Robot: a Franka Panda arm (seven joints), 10 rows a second.
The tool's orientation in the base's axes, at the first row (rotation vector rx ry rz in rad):
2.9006, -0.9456, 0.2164
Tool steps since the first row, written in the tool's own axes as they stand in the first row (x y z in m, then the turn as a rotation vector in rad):
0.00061, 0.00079, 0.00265, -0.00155, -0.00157, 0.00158
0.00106, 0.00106, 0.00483, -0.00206, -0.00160, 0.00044
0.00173, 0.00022, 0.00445, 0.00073, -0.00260, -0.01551
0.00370, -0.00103, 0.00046, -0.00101, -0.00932, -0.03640
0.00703, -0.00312, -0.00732, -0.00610, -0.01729, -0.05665
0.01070, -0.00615, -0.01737, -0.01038, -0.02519, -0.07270
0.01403, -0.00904, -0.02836, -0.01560, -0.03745, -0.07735
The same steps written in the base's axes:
0.00031, -0.00131, -0.00249, -0.00014, 0.00197, -0.00186
0.00074, -0.00206, -0.00456, -0.00065, 0.00243, -0.00082
0.00173, -0.00172, -0.00411, 0.00044, 0.00357, 0.01533
0.00362, -0.00137, 0.00010, 0.00076, 0.01255, 0.03542
0.00667, -0.00066, 0.00823, -0.00079, 0.02440, 0.05431
0.01031, 0.00088, 0.01863, -0.00128, 0.03521, 0.06918
0.01349, 0.00262, 0.02990, 0.00130, 0.04868, 0.07251

